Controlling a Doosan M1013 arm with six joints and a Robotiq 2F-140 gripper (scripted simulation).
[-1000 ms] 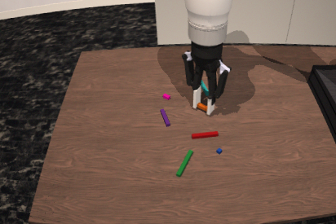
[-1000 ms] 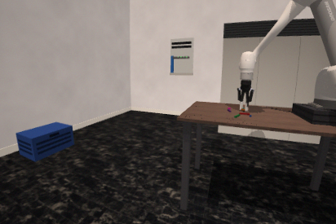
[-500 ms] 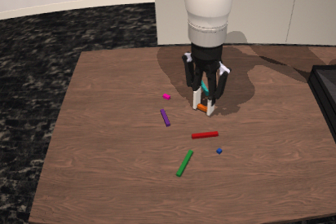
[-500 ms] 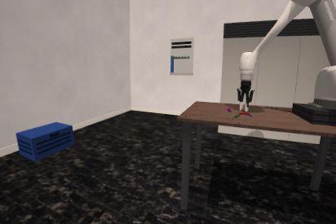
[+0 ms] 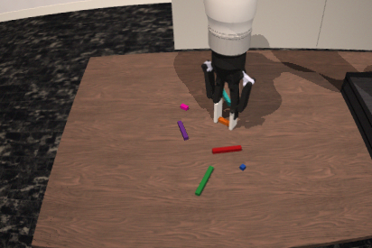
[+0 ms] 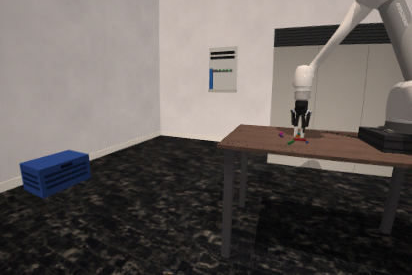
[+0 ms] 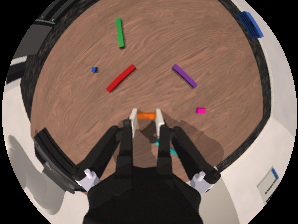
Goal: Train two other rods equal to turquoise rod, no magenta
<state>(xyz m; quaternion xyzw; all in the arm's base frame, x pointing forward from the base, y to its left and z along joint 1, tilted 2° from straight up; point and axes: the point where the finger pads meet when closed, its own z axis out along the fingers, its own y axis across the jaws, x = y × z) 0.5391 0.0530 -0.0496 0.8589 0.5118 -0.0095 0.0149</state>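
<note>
The orange rod is 3 cm below my hand. Round my hand: turquoise rod (1 cm ahead, 11 cm to the right, 3 cm below); then red rod (1 cm behind, 9 cm to the left, 3 cm below); then purple rod (11 cm ahead, 4 cm to the left, 3 cm below).
</note>
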